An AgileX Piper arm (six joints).
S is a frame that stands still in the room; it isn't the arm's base.
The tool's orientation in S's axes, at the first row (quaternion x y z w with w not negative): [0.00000 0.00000 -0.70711 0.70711]
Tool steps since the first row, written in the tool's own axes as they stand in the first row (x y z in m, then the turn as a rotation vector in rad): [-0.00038 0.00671 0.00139 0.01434 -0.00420 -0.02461]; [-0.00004 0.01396 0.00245 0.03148 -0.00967 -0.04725]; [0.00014 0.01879 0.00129 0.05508 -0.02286 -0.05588]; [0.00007 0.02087 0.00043 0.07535 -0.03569 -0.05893]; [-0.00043 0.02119 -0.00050 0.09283 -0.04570 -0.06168]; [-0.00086 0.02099 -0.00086 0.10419 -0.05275 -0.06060]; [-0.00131 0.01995 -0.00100 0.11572 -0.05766 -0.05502]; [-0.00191 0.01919 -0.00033 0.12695 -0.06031 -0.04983]
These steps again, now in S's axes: [0.00671 0.00038 0.00139 -0.00420 -0.01434 -0.02461]; [0.01396 0.00004 0.00245 -0.00967 -0.03148 -0.04725]; [0.01879 -0.00014 0.00129 -0.02286 -0.05508 -0.05588]; [0.02087 -0.00007 0.00043 -0.03569 -0.07535 -0.05893]; [0.02119 0.00043 -0.00050 -0.04570 -0.09283 -0.06168]; [0.02099 0.00086 -0.00086 -0.05275 -0.10419 -0.06060]; [0.01995 0.00131 -0.00100 -0.05766 -0.11572 -0.05502]; [0.01919 0.00191 -0.00033 -0.06031 -0.12695 -0.04983]
